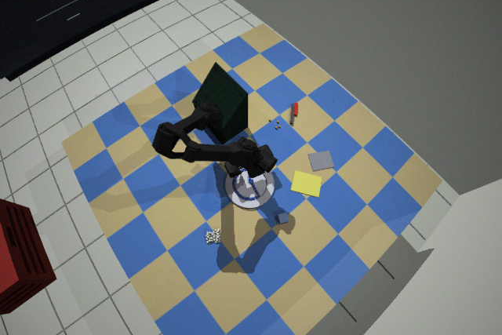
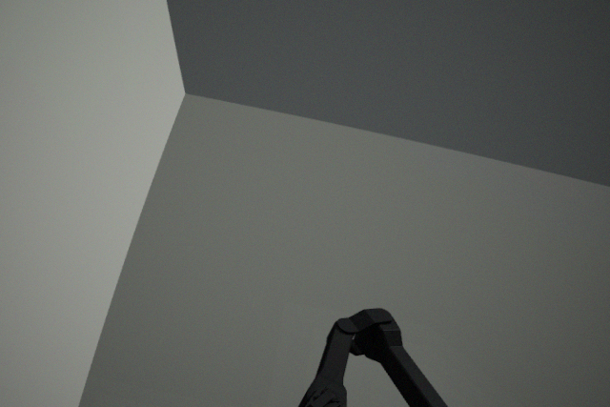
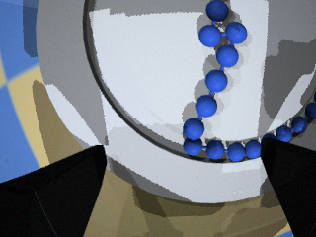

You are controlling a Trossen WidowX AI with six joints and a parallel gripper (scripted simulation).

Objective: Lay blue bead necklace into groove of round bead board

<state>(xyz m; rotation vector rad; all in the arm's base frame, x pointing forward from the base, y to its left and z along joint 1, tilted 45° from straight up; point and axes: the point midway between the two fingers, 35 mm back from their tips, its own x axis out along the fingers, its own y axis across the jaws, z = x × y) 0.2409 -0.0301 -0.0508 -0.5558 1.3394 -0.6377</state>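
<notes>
My gripper tip is 60 mm short of the round white bead board, 30 mm to the left of it and 10 mm above it. From my gripper tip the other things lie so: small blue cube 250 mm ahead, 10 mm below; grey square 130 mm ahead, 290 mm to the left, 20 mm below; yellow pad 180 mm ahead, 170 mm to the left, 20 mm below.
</notes>
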